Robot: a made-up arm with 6 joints. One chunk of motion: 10 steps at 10 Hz.
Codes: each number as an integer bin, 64 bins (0 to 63) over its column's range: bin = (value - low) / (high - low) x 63, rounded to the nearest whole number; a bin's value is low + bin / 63 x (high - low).
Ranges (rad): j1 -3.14..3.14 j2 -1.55..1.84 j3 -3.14..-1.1 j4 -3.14..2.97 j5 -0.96..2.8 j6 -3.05..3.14
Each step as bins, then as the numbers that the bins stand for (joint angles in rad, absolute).
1 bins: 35 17 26 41 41 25
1 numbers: 0.3489 -0.6352 -2.2981 0.8363 1.4870 -0.5937
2 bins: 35 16 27 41 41 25
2 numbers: 0.3489 -0.6890 -2.2657 0.8363 1.4870 -0.5937
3 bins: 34 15 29 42 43 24
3 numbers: 0.2492 -0.7429 -2.2010 0.9333 1.6063 -0.6919
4 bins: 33 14 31 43 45 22
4 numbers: 0.1495 -0.7967 -2.1362 1.0303 1.7257 -0.8884
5 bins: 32 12 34 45 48 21
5 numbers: 0.0498 -0.9043 -2.0390 1.2243 1.9048 -0.9867
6 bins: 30 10 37 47 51 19
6 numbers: -0.1495 -1.0119 -1.9419 1.4183 2.0838 -1.1832
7 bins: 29 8 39 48 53 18
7 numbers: -0.2492 -1.1195 -1.8771 1.5152 2.2032 -1.2814
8 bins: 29 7 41 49 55 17
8 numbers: -0.2492 -1.1733 -1.8124 1.6122 2.3225 -1.3797
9 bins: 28 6 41 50 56 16
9 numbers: -0.3489 -1.2271 -1.8124 1.7092 2.3822 -1.4779
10 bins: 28 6 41 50 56 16
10 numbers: -0.3489 -1.2271 -1.8124 1.7092 2.3822 -1.4779
